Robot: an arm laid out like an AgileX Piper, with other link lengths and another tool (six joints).
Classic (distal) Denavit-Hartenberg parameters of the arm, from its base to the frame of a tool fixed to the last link. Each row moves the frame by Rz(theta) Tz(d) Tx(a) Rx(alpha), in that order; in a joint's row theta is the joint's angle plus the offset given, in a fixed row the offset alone. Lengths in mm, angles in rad.
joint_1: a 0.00, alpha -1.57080, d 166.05, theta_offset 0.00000
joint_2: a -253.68, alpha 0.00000, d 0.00, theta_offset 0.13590
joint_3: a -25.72, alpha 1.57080, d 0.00, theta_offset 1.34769
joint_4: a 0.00, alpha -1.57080, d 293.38, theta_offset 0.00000
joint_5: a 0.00, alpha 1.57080, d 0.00, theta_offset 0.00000
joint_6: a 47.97, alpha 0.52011, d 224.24, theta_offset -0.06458
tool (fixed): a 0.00, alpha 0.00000, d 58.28, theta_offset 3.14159
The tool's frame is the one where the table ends.
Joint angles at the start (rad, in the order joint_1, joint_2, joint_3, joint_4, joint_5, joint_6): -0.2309 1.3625 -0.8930 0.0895 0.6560 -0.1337
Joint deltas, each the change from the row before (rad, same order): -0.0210 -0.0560 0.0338 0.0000 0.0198 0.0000; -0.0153 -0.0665 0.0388 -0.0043 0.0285 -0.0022; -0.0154 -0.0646 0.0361 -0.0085 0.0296 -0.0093; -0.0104 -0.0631 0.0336 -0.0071 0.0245 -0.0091; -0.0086 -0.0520 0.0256 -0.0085 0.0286 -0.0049; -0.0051 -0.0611 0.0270 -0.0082 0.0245 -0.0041; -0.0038 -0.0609 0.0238 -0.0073 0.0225 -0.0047; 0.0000 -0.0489 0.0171 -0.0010 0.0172 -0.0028; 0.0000 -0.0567 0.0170 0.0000 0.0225 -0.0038
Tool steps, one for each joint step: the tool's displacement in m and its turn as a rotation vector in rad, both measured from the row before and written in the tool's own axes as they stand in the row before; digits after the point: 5 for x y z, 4 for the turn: -0.00859 0.01018 -0.00676 -0.0097 -0.0064 0.0157; -0.01074 0.00938 -0.00893 -0.0085 -0.0042 0.0046; -0.01063 0.00996 -0.00775 -0.0114 -0.0001 -0.0046; -0.00862 0.00790 -0.00759 -0.0095 0.0066 -0.0041; -0.00884 0.00661 -0.00646 -0.0085 -0.0008 -0.0060; -0.00659 0.00635 -0.00763 -0.0092 0.0103 -0.0020; -0.00484 0.00610 -0.00758 -0.0093 0.0151 -0.0003; -0.00261 0.00323 -0.00676 -0.0032 0.0146 0.0031; -0.00261 0.00369 -0.00813 -0.0029 0.0173 0.0040
